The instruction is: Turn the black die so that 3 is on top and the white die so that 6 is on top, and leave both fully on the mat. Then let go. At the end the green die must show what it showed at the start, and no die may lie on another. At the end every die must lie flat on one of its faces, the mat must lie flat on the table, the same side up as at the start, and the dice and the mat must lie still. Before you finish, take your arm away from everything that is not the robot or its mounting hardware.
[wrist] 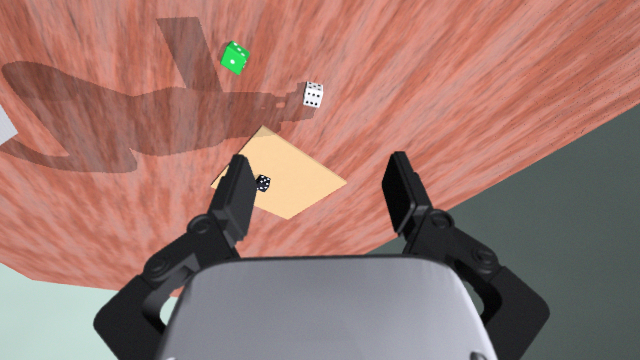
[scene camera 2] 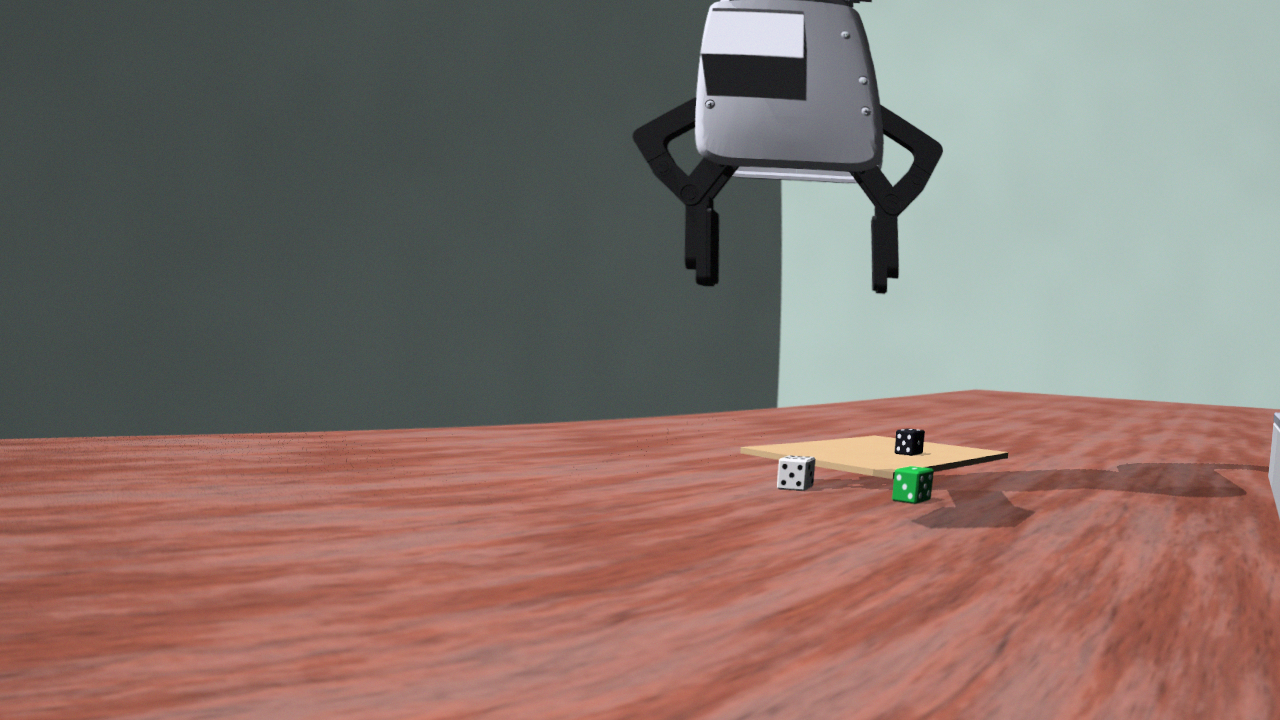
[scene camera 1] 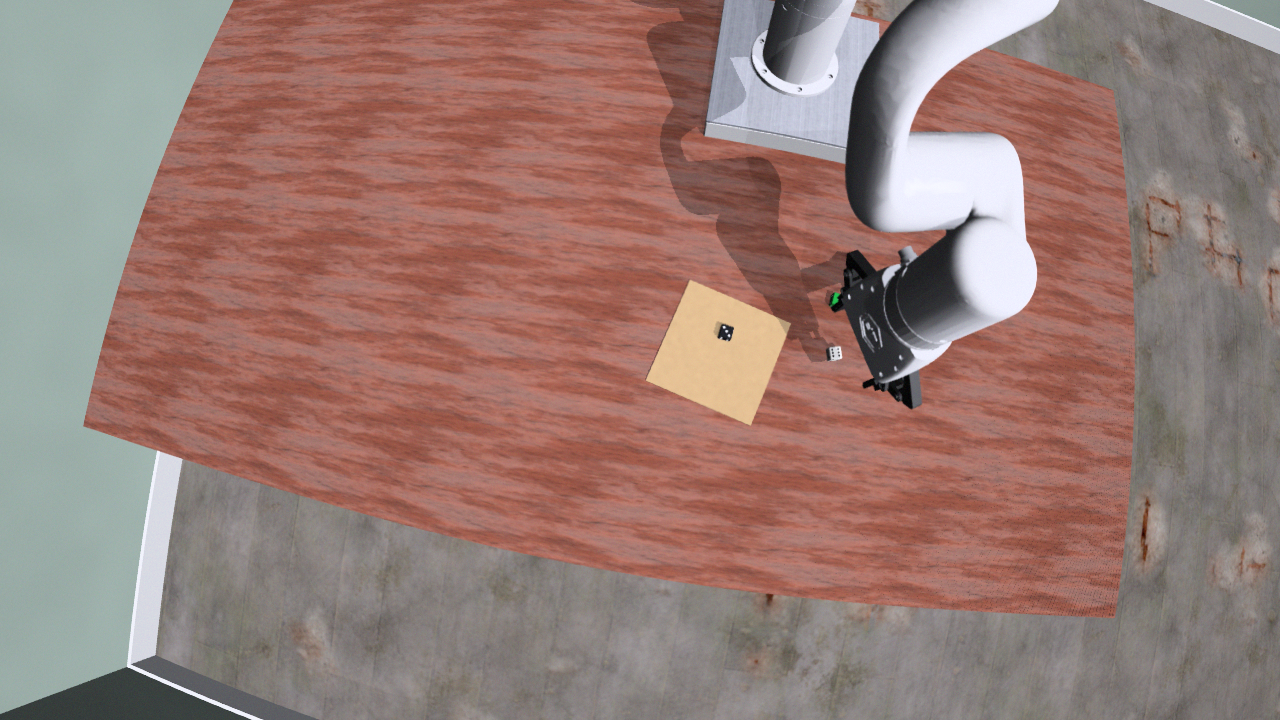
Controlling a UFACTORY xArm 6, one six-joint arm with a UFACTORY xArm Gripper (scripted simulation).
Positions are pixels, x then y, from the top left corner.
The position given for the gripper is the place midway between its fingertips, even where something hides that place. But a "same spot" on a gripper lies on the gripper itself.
gripper: wrist; scene camera 2; scene camera 1 858,343
tan mat: wrist; scene camera 2 872,455; scene camera 1
same spot on tan mat: (wrist: 297,181) = (scene camera 1: 734,370)
same spot on gripper: (scene camera 2: 701,222) = (wrist: 416,189)
